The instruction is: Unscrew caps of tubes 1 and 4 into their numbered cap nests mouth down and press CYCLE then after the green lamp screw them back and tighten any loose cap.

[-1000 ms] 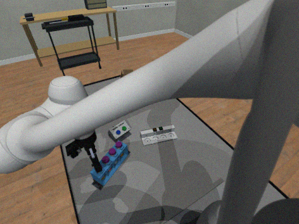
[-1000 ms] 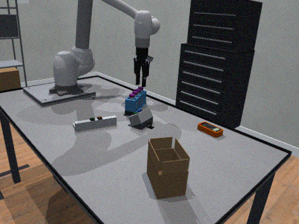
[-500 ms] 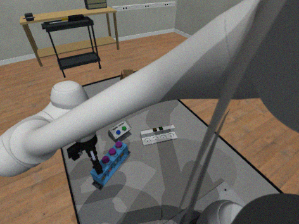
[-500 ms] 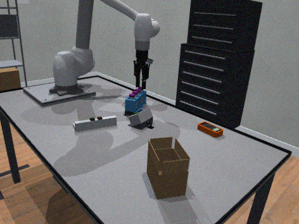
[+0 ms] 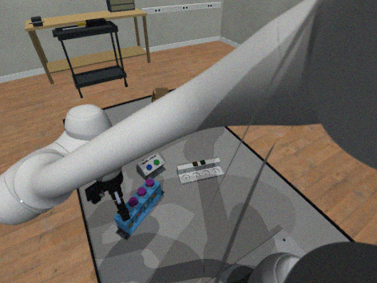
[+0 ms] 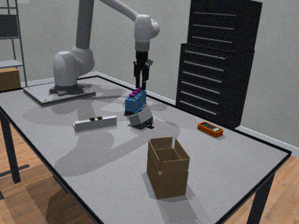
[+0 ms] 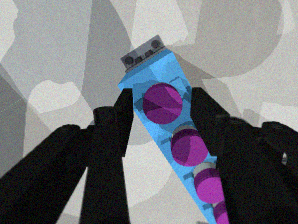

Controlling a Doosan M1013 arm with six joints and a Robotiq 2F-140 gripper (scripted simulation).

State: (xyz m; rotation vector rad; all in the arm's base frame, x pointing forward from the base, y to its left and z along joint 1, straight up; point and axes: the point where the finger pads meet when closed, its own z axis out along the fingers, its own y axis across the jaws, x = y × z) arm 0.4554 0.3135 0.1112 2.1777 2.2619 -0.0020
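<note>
Right now the purple cap is 30 mm below my hand. Round my hand: grey key housing 230 mm ahead, 190 mm to the right, 90 mm below; then green ready key 220 mm ahead, 210 mm to the right, 80 mm below; then blue cycle key 210 mm ahead, 170 mm to the right, 80 mm below.
</note>
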